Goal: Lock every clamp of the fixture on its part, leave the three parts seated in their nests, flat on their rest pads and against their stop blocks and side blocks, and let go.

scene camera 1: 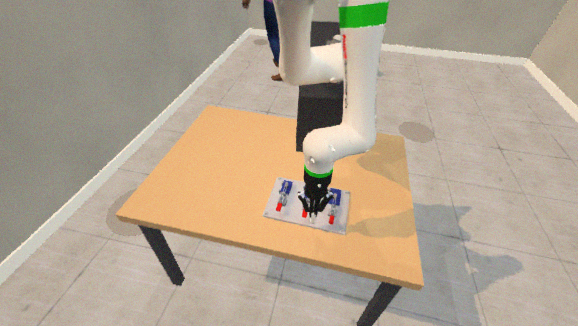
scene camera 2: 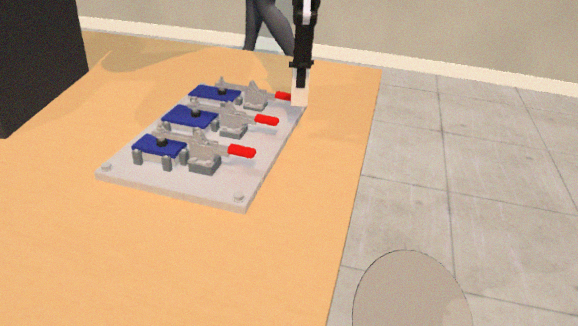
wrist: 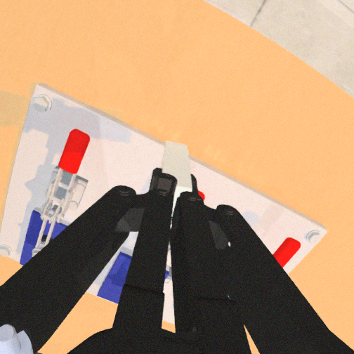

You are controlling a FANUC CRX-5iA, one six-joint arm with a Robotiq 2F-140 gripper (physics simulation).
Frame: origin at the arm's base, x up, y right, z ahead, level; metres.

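Seen in the pictures: gripper, fingertip midpoint: [scene camera 1: 312, 221] [scene camera 2: 298, 104].
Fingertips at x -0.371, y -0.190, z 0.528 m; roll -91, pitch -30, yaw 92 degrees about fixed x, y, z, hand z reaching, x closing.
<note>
Pixels of each thing's top centre, then the offset from my fingertips to it. "*": a spot on its surface instead. Level surfaces: height alone.
- fixture plate at its top centre: [scene camera 2: 216, 130] [scene camera 1: 308, 202] dx -0.056, dy +0.068, dz -0.118 m
- far end at a spot on its surface: [scene camera 2: 282, 95] [scene camera 1: 330, 218] * dx -0.021, dy -0.053, dz -0.062 m
- wooden table at its surface level: dx -0.071 m
The fixture plate [scene camera 1: 272, 212] [scene camera 2: 215, 192] [wrist: 107, 167] bears three toggle clamps in a row. Their red handles show at the near end [scene camera 2: 241, 151] [scene camera 1: 279, 206], in the middle [scene camera 2: 266, 120] [scene camera 1: 304, 213] and at the far end [scene camera 2: 282, 95] [scene camera 1: 331, 219] [wrist: 74, 151]; all three lie low. Three blue parts [scene camera 2: 159, 145] [scene camera 2: 190, 116] [scene camera 2: 212, 92] sit flat between grey blocks, each with a black clamp tip on top. Contact with every block cannot be made out. My gripper [scene camera 1: 313, 218] [scene camera 2: 299, 95] [wrist: 172, 159] is shut and empty, its pale fingertips beside the middle handle, towards the far one.
The plate lies on the wooden table [scene camera 1: 200, 165] [scene camera 2: 125, 250], near its front edge. Bolt heads [scene camera 2: 239, 197] [wrist: 42, 102] stand up at the plate's corners. A dark pedestal [scene camera 1: 320, 115] [scene camera 2: 37, 55] stands behind the table. A person [scene camera 1: 271, 30] [scene camera 2: 267, 25] stands farther off.
</note>
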